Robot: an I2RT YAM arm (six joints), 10 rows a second.
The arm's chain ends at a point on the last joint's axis. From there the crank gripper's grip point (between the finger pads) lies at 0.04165 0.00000 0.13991 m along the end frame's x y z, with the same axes.
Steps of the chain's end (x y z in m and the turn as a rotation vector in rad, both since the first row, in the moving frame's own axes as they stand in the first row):
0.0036, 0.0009, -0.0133, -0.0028, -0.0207, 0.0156
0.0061, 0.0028, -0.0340, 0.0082, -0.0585, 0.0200
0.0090, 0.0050, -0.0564, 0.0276, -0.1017, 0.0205
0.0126, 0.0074, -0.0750, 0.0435, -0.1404, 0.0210
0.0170, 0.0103, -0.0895, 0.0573, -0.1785, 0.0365
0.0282, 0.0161, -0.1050, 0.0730, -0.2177, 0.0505
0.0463, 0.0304, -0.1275, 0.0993, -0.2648, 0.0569
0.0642, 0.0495, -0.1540, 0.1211, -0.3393, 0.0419
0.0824, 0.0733, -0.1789, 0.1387, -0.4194, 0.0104
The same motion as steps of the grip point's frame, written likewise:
0.0007, 0.0019, -0.0125, -0.0028, -0.0207, 0.0156
-0.0021, 0.0024, -0.0318, 0.0082, -0.0585, 0.0200
-0.0054, 0.0018, -0.0529, 0.0276, -0.1017, 0.0205
-0.0073, 0.0019, -0.0707, 0.0435, -0.1404, 0.0210
-0.0084, 0.0032, -0.0845, 0.0573, -0.1785, 0.0365
-0.0028, 0.0070, -0.0996, 0.0730, -0.2177, 0.0505
0.0086, 0.0174, -0.1221, 0.0993, -0.2648, 0.0569
0.0157, 0.0328, -0.1491, 0.1211, -0.3393, 0.0419
0.0221, 0.0534, -0.1754, 0.1387, -0.4194, 0.0104

